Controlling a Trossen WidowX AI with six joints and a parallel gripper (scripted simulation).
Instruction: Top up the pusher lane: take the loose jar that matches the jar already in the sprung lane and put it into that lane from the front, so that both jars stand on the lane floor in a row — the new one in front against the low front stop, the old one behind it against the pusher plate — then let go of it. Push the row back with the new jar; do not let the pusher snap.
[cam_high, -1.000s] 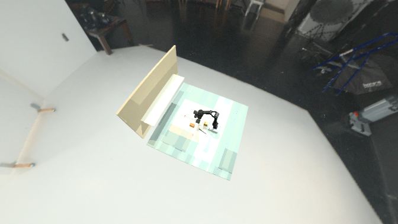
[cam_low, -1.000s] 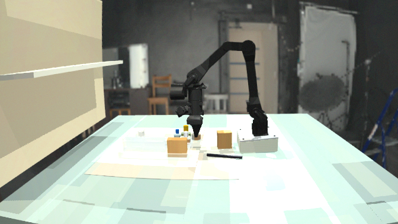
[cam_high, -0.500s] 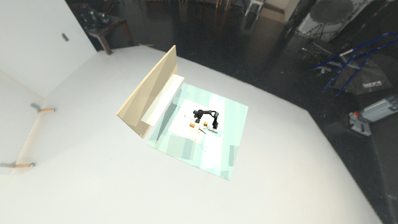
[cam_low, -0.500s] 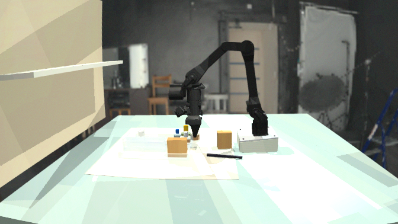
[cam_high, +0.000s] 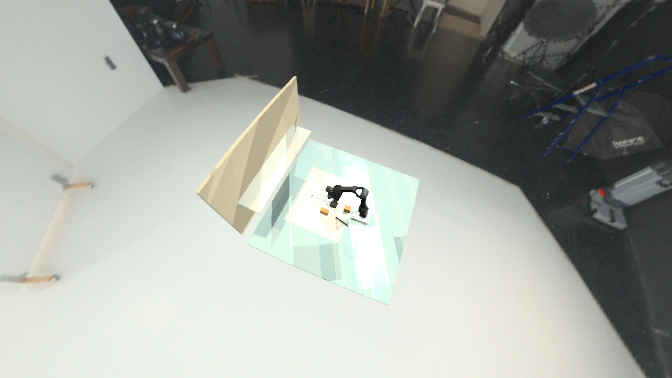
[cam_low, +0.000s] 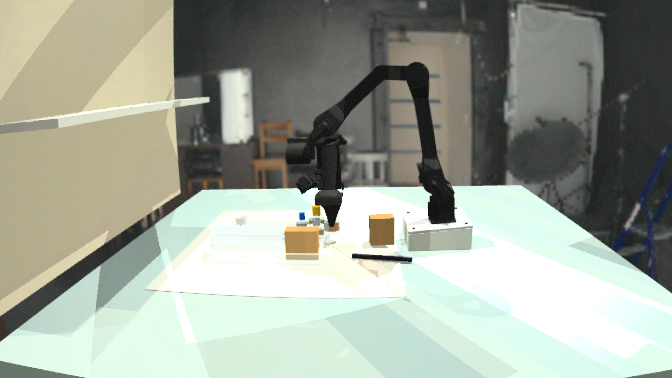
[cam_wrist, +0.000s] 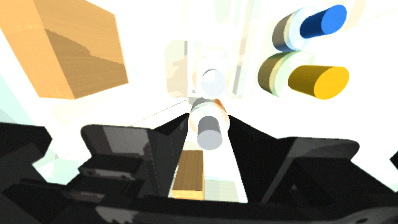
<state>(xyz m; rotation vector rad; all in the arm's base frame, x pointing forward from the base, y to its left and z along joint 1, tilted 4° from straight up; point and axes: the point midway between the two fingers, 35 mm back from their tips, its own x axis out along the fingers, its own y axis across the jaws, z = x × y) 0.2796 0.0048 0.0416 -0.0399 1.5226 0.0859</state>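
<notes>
The clear-walled pusher lane lies 18 cm ahead of my gripper tip, 4 cm to the left of it and 3 cm below it. Also, from my gripper tip: black pen 13 cm behind, 13 cm to the left, 4 cm below.
</notes>
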